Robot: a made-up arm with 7 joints.
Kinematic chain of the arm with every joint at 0, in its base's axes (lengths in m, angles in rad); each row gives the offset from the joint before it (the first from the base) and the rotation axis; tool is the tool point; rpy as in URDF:
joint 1: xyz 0 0 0.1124 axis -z
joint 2: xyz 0 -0.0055 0.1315 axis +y
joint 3: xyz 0 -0.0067 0.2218 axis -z
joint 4: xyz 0 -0.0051 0.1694 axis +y
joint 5: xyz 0 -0.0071 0.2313 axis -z
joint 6: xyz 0 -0.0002 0.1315 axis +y
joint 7: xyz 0 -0.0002 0.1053 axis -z
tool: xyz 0 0 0 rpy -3.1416 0 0
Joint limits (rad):
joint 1: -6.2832..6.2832
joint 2: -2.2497..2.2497
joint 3: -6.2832..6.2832
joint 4: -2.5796..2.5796
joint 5: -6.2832..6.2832
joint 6: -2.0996..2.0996
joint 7: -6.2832..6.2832
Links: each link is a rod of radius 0.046 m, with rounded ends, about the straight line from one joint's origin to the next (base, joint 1, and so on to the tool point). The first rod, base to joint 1, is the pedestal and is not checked.
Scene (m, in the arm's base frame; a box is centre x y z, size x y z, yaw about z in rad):
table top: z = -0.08
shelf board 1: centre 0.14 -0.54 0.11 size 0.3 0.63 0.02 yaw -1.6
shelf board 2: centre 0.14 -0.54 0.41 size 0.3 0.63 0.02 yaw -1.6
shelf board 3: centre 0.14 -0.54 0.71 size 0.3 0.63 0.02 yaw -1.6
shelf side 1: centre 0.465 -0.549 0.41 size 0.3 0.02 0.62 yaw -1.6
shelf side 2: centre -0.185 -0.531 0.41 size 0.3 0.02 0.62 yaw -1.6
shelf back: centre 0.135 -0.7 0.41 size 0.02 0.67 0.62 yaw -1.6
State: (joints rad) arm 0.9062 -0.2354 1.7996 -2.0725 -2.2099 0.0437 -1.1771
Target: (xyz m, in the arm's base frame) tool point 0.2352 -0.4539 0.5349
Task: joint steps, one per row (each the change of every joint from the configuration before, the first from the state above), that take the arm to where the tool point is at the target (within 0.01 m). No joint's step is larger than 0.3 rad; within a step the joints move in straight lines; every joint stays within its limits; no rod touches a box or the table.
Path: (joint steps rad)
1: 0.2459 0.1408 0.2356 0.1539 0.0056 0.0179 0.0000
2: 0.2460 0.1408 0.2357 0.1539 0.0057 0.0180 0.0000
3: 0.2459 0.1408 0.2356 0.1540 0.0056 0.0179 0.0000

